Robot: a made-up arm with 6 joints. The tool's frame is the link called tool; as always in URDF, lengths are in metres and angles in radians. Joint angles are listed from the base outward. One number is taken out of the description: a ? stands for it. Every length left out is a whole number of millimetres.
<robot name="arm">
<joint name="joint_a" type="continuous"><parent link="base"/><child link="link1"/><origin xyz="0 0.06 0.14" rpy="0 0 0"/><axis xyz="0 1 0"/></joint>
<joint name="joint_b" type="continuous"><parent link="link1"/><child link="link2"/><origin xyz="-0.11 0 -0.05" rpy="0 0 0"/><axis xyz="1 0 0"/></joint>
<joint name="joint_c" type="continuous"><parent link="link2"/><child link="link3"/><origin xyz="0 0.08 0.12" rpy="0 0 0"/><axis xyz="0 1 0"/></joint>
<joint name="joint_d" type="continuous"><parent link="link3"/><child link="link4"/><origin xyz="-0.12 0 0.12" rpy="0 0 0"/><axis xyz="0 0 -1"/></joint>
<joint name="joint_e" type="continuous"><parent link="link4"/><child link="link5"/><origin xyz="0.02 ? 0" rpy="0 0 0"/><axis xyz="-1 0 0"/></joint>
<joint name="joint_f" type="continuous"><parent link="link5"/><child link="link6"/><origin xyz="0 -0.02 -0.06" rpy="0 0 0"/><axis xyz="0 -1 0"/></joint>
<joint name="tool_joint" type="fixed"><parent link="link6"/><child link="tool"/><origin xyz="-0.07 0 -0.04" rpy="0 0 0"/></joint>
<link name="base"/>
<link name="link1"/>
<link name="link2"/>
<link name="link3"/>
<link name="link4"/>
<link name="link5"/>
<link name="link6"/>
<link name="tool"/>
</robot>
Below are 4 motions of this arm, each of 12 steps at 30 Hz.
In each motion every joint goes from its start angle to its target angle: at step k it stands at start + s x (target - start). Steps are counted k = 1, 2, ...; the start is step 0. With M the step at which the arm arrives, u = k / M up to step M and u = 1 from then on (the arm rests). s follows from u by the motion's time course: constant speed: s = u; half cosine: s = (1 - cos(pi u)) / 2; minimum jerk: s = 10 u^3 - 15 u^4 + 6 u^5.
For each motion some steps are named. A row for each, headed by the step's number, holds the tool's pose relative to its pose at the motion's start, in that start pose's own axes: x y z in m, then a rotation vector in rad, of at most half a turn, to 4 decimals.
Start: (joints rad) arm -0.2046 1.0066 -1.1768 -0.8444 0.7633 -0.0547
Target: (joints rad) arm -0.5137 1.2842 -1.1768 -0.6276 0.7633 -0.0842
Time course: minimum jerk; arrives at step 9
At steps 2, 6, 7, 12:
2: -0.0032 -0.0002 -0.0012 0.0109 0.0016 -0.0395
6: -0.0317 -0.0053 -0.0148 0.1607 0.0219 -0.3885
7: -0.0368 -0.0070 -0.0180 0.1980 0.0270 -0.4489
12: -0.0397 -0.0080 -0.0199 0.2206 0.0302 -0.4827

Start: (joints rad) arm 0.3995 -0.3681 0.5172 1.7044 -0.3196 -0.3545
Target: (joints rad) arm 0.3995 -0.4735 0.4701 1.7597 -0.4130 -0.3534
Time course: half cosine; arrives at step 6
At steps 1, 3, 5, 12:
1: -0.0002 0.0006 -0.0010 0.0113 -0.0077 -0.0012
3: -0.0015 0.0044 -0.0074 0.0844 -0.0581 -0.0070
5: -0.0024 0.0082 -0.0133 0.1574 -0.1094 -0.0101
12: -0.0026 0.0088 -0.0141 0.1687 -0.1174 -0.0103

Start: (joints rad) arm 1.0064 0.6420 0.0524 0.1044 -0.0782 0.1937
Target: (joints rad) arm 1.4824 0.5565 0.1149 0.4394 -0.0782 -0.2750
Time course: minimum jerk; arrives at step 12
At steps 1, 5, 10, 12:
1: 0.0005 0.0006 0.0005 -0.0012 0.0043 -0.0032
5: 0.0432 0.0377 0.0295 -0.0735 0.2942 -0.2192
10: 0.1452 0.0899 0.0580 -0.1582 0.8017 -0.6334
12: 0.1518 0.0921 0.0585 -0.1614 0.8298 -0.6583

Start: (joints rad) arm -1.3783 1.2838 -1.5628 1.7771 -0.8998 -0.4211
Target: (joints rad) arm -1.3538 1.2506 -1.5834 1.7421 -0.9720 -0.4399
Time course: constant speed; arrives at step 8
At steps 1, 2, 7, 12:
1: -0.0020 -0.0001 -0.0002 0.0073 0.0075 0.0113
2: -0.0040 -0.0002 -0.0003 0.0146 0.0150 0.0225
7: -0.0141 -0.0012 -0.0010 0.0506 0.0537 0.0781
12: -0.0162 -0.0014 -0.0011 0.0577 0.0616 0.0891

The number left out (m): 0.13
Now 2 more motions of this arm.
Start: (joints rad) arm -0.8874 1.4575 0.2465 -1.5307 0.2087 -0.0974
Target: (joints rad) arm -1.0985 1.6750 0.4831 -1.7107 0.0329 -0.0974
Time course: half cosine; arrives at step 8
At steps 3, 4, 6, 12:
3: -0.0403 -0.0070 0.0079 0.1097 -0.0695 0.1376
4: -0.0657 -0.0139 0.0120 0.1779 -0.1083 0.2269
6: -0.1126 -0.0321 0.0178 0.3042 -0.1714 0.3992
12: -0.1318 -0.0418 0.0195 0.3566 -0.1942 0.4733

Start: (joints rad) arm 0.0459 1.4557 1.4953 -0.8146 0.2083 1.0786
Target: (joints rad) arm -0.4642 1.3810 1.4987 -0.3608 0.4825 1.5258
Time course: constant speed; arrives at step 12
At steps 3, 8, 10, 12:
3: -0.0103 -0.0211 -0.0172 -0.1634 -0.0073 0.1129
8: -0.0251 -0.0631 -0.0368 -0.4037 -0.0272 0.3612
10: -0.0292 -0.0812 -0.0414 -0.4860 -0.0362 0.4787
12: -0.0318 -0.0994 -0.0442 -0.5593 -0.0448 0.6050

